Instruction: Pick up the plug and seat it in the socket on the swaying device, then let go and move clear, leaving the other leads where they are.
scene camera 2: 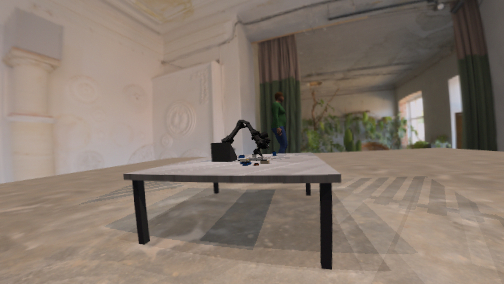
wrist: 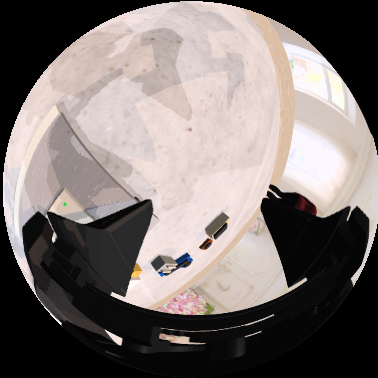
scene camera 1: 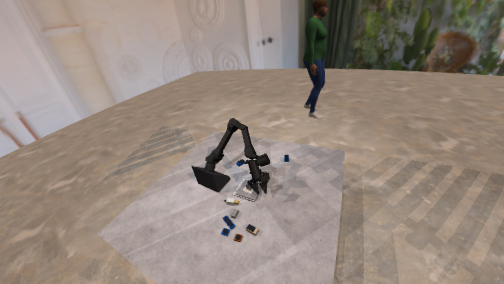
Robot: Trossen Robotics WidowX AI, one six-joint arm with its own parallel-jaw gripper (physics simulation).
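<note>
The device (scene camera 1: 241,193) (wrist: 80,150) is a flat grey slab with a pale raised plate (wrist: 67,204) that carries a green dot. Its socket is hidden behind the gripper in scene camera 1 and behind a finger in the wrist view. My gripper (scene camera 1: 260,190) (wrist: 208,204) is open and empty, low over the device's right side in scene camera 1. A white connector with a yellow end (scene camera 1: 231,201) lies in front of the device; its yellow end (wrist: 136,271) shows beside the left finger. A small grey connector (scene camera 1: 234,213) (wrist: 163,265) lies nearer the front. I cannot tell which is the plug.
A long blue part (scene camera 1: 229,222), a small blue part (scene camera 1: 225,232), an orange part (scene camera 1: 238,238) (wrist: 205,244) and a beige block (scene camera 1: 252,229) (wrist: 217,226) lie in front. Two blue parts (scene camera 1: 240,163) (scene camera 1: 286,158) lie behind. A person (scene camera 1: 315,55) (scene camera 2: 279,120) stands beyond the table.
</note>
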